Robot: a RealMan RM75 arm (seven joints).
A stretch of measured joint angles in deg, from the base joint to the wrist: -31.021 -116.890 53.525 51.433 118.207 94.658 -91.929; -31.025 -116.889 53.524 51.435 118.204 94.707 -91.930; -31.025 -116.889 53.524 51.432 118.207 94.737 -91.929; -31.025 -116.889 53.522 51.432 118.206 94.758 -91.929; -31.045 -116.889 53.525 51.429 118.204 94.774 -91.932; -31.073 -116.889 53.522 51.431 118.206 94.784 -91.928; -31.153 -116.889 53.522 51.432 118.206 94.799 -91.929; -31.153 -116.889 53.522 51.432 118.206 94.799 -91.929; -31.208 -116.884 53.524 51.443 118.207 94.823 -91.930; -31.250 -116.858 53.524 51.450 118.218 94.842 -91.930; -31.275 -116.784 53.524 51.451 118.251 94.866 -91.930; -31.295 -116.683 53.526 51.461 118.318 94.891 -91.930; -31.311 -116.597 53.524 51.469 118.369 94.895 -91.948; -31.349 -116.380 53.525 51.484 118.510 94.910 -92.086; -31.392 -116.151 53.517 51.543 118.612 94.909 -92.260; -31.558 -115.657 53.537 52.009 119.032 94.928 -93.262; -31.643 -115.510 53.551 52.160 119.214 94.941 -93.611; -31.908 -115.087 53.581 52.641 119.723 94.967 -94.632; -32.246 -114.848 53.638 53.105 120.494 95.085 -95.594; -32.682 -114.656 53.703 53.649 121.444 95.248 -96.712; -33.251 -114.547 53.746 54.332 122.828 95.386 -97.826; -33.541 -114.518 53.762 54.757 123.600 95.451 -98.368; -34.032 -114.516 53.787 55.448 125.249 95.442 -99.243; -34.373 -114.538 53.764 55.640 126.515 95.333 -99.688
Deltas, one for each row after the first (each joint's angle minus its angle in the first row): -0.004 0.001 -0.001 0.002 -0.003 0.049 -0.001; -0.004 0.001 -0.001 -0.001 0.000 0.079 0.000; -0.004 0.001 -0.003 -0.001 -0.001 0.100 0.000; -0.024 0.001 0.000 -0.004 -0.003 0.116 -0.003; -0.052 0.001 -0.003 -0.002 -0.001 0.126 0.001; -0.132 0.001 -0.003 -0.001 -0.001 0.141 0.000; -0.132 0.001 -0.003 -0.001 -0.001 0.141 0.000; -0.187 0.006 -0.001 0.010 0.000 0.165 -0.001; -0.229 0.032 -0.001 0.017 0.011 0.184 -0.001; -0.254 0.106 -0.001 0.018 0.044 0.208 -0.001; -0.274 0.207 0.001 0.028 0.111 0.233 -0.001; -0.290 0.293 -0.001 0.036 0.162 0.237 -0.019; -0.328 0.510 0.000 0.051 0.303 0.252 -0.157; -0.371 0.739 -0.008 0.110 0.405 0.251 -0.331; -0.537 1.233 0.012 0.576 0.825 0.270 -1.333; -0.622 1.380 0.026 0.727 1.007 0.283 -1.682; -0.887 1.803 0.056 1.208 1.516 0.309 -2.703; -1.225 2.042 0.113 1.672 2.287 0.427 -3.665; -1.661 2.234 0.178 2.216 3.237 0.590 -4.783; -2.230 2.343 0.221 2.899 4.621 0.728 -5.897; -2.520 2.372 0.237 3.324 5.393 0.793 -6.439; -3.011 2.374 0.262 4.015 7.042 0.784 -7.314; -3.352 2.352 0.239 4.207 8.308 0.675 -7.759
